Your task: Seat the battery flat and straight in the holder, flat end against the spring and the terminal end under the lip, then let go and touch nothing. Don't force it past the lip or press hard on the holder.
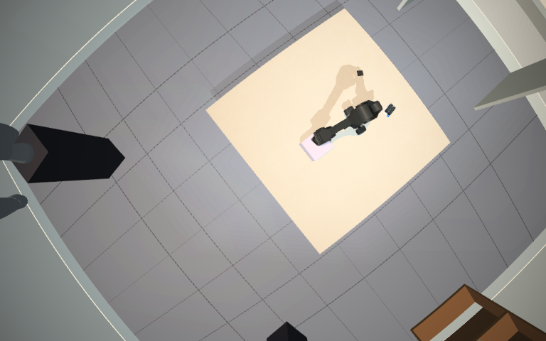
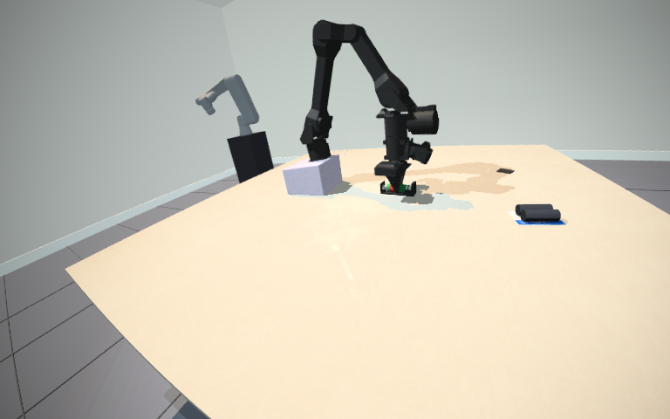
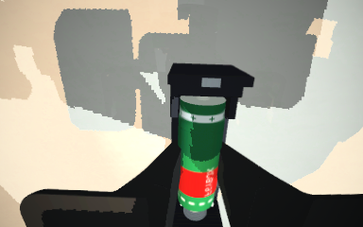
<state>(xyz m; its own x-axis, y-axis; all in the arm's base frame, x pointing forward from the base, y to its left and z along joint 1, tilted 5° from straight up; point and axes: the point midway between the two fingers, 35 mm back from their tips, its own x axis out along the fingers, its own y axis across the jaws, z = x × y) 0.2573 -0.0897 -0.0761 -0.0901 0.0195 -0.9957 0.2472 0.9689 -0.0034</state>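
My gripper tip is now 1 cm below the battery. From my gripper tip the other things lie so: dark flat piece: 34 cm ahead, 19 cm to the left, 1 cm below.
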